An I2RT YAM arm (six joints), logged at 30 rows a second.
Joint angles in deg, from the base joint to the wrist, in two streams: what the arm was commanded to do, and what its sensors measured. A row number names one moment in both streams.
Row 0, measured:
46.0, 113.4, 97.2, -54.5, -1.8, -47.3
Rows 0 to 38, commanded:
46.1, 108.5, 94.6, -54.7, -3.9, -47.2
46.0, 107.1, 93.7, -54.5, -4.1, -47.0
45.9, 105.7, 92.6, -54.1, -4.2, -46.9
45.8, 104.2, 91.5, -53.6, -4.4, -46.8
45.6, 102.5, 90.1, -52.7, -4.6, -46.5
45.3, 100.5, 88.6, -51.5, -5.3, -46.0
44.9, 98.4, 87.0, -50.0, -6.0, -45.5
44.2, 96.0, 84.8, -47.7, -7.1, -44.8
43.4, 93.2, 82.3, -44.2, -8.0, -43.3
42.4, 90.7, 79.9, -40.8, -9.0, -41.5
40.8, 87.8, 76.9, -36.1, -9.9, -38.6
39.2, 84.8, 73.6, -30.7, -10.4, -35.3
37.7, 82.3, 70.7, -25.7, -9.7, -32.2
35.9, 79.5, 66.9, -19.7, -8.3, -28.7
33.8, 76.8, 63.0, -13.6, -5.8, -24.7
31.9, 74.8, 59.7, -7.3, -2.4, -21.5
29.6, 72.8, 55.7, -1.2, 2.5, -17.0
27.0, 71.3, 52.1, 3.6, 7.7, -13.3
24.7, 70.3, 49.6, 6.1, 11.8, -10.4
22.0, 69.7, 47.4, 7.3, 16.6, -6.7
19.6, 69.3, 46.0, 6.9, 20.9, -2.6
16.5, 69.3, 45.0, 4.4, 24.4, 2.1
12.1, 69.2, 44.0, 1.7, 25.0, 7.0
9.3, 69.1, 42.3, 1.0, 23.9, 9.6
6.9, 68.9, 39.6, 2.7, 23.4, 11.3
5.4, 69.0, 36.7, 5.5, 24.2, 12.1
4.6, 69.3, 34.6, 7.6, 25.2, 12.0
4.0, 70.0, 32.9, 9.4, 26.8, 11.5
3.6, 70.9, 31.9, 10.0, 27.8, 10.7
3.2, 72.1, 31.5, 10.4, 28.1, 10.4
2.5, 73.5, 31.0, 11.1, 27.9, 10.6
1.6, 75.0, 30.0, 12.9, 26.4, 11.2
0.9, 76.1, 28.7, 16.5, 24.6, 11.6
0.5, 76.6, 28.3, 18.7, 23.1, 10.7
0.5, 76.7, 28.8, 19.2, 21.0, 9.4
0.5, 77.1, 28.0, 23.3, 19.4, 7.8
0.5, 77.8, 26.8, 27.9, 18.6, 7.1
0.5, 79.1, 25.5, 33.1, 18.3, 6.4
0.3, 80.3, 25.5, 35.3, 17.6, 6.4
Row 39, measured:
0.6, 78.2, 26.7, 21.4, 20.7, 7.6
